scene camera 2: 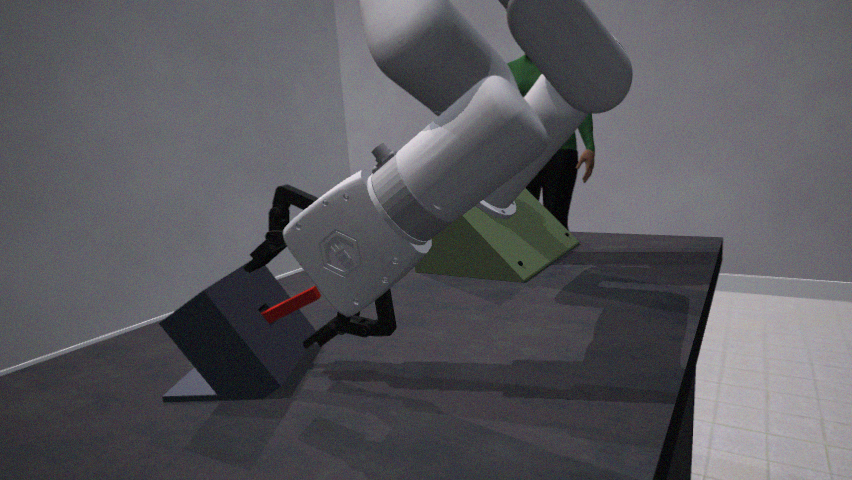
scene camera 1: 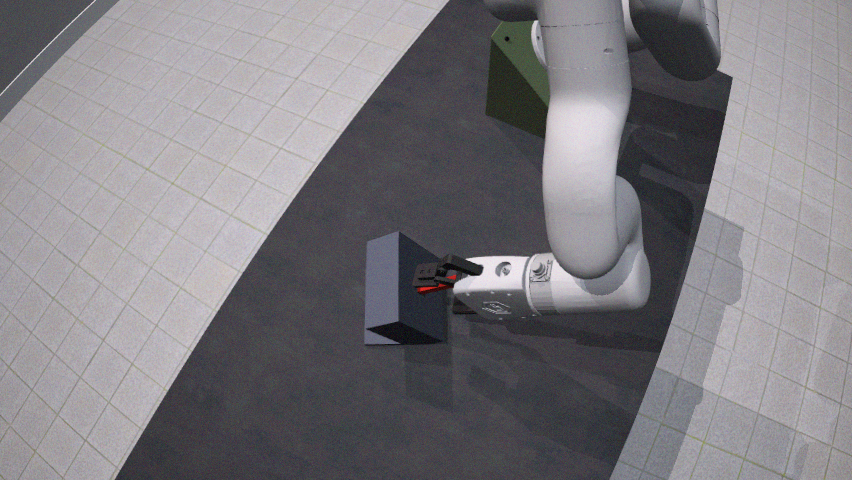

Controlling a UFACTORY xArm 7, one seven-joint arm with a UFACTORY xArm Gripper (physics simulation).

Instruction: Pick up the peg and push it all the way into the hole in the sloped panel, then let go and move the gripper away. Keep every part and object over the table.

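Observation:
The red peg slants up from the sloped panel. Most of its length shows outside. In the scene camera 2 view its lower end is at the edge of the dark hole, and part of the hole shows beside it. I cannot tell whether the tip is inside. My gripper is open, its fingers spread wide on either side of the peg, with its palm close to the peg's upper end. In the scene camera 1 view the fingers partly hide the peg.
The green wedge-shaped base stands under the arm's mount, well away from the panel. The arm reaches over the dark table. The table's edge runs along the right in both views. A person in green stands behind the table.

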